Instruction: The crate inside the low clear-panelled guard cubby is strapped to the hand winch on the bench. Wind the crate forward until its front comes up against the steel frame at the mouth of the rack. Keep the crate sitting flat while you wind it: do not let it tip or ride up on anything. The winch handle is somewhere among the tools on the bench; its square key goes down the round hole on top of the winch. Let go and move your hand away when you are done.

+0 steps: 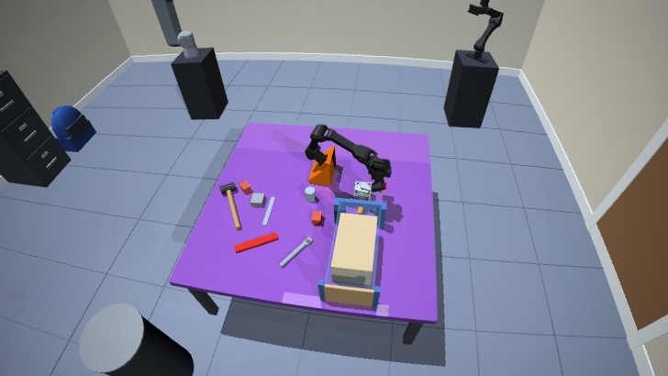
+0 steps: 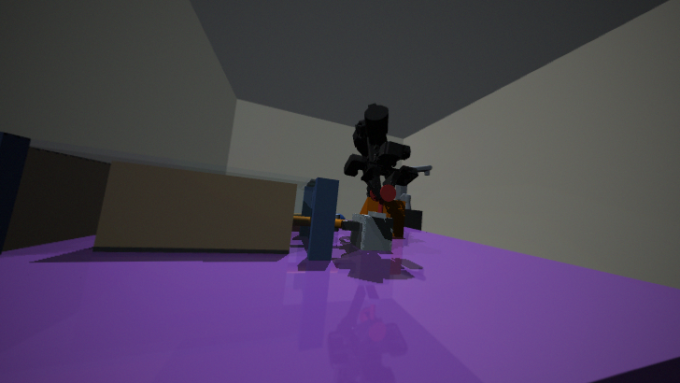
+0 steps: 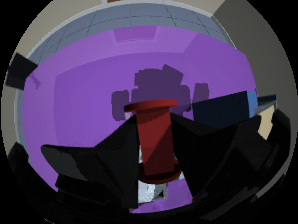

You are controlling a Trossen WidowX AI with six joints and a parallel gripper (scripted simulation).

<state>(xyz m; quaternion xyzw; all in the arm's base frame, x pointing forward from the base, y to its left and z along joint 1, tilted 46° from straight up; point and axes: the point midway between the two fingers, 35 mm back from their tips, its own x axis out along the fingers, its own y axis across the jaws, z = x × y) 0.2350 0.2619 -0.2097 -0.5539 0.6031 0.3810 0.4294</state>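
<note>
My gripper tip is 2 cm to the left of the red knob. From my gripper tip the other things lie so: grey bar 9 cm ahead, 63 cm to the right, 13 cm below; then grey winch 5 cm behind, 12 cm to the right, 10 cm below; then winch handle 1 cm behind, 5 cm to the right, 3 cm below.
</note>
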